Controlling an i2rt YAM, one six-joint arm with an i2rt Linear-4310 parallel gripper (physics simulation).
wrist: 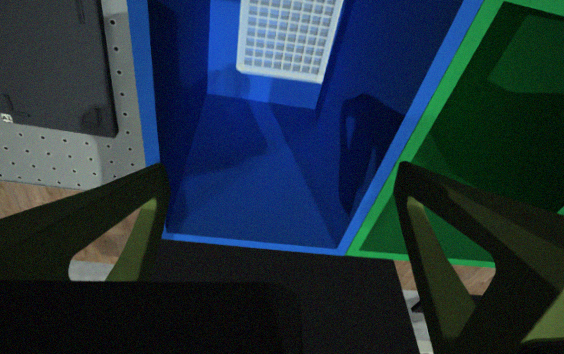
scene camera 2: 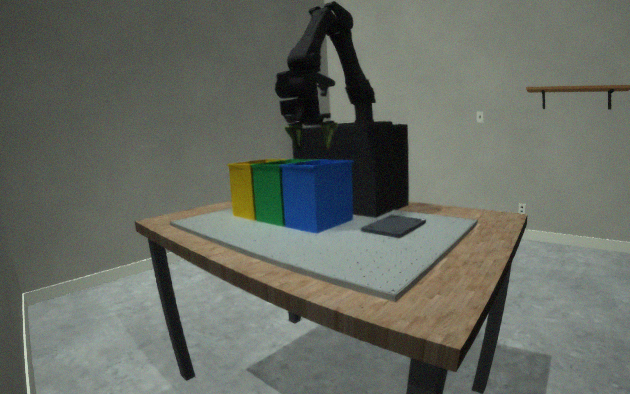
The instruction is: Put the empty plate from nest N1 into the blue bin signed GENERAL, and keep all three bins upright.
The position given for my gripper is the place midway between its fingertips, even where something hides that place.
I see my gripper [scene camera 2: 313,149], a blue bin [scene camera 2: 317,194], a green bin [scene camera 2: 268,188] and a yellow bin [scene camera 2: 241,174].
The blue bin also shows in the wrist view [wrist: 252,161]. The green bin is seen too in the wrist view [wrist: 487,124]. My gripper shows as well in the wrist view [wrist: 281,176].
